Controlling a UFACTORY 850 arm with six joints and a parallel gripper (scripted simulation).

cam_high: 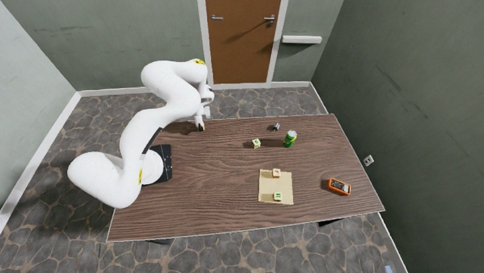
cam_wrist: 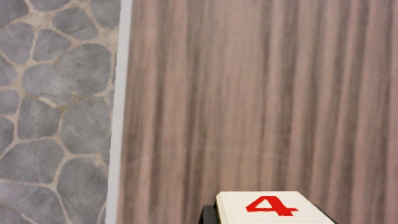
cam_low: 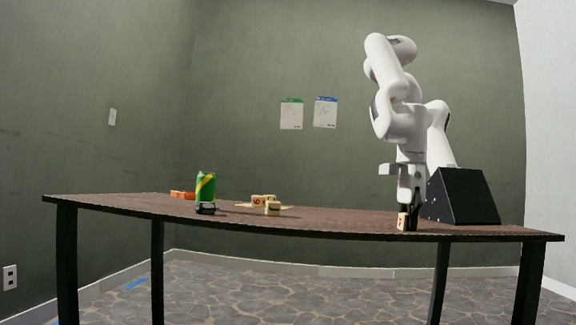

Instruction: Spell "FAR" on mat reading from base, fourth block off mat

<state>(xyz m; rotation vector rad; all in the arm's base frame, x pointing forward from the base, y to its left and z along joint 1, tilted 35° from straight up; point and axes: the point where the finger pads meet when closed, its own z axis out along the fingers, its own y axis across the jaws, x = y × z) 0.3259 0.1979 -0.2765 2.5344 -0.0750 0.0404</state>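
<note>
The tan mat is 550 mm to the right of my hand, 380 mm ahead of it and 20 mm below it. Also, from my hand: green can 580 mm ahead, 270 mm to the right, 40 mm above; then dark object 540 mm ahead, 130 mm to the right.
</note>
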